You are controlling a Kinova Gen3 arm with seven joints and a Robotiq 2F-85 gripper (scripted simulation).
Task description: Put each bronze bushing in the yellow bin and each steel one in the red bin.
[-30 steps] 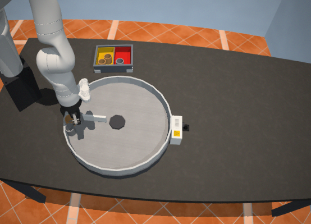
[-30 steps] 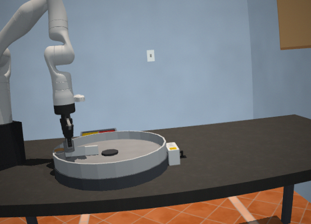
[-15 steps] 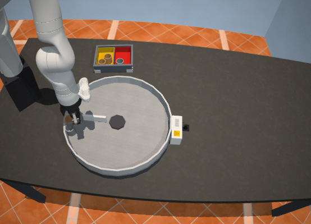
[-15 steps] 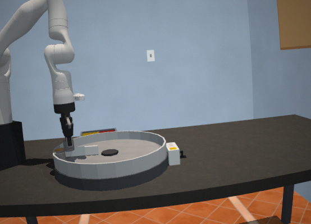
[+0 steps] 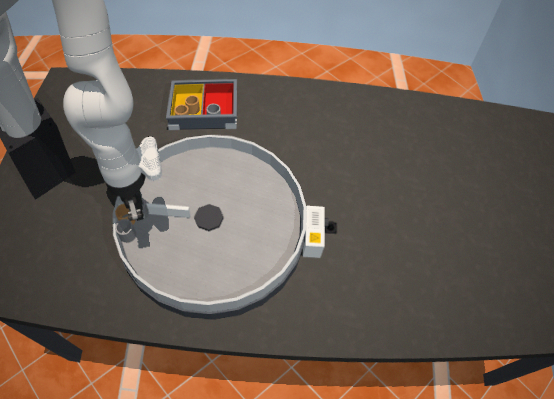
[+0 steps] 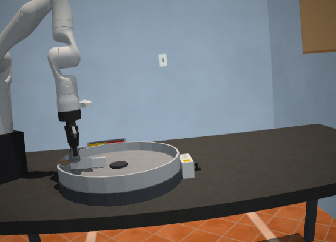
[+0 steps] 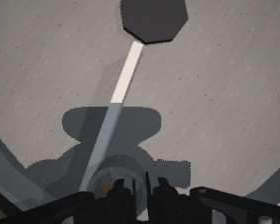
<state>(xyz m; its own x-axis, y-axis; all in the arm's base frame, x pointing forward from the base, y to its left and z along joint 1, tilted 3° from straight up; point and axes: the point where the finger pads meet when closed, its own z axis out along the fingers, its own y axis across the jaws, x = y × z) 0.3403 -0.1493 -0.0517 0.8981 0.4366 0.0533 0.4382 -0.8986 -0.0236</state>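
My gripper is now 4 cm short of the yellow bin, 42 cm to the right of it and 10 cm above it. From my hand the other things lie so: turntable: 14 cm ahead, 5 cm to the left, 7 cm below.
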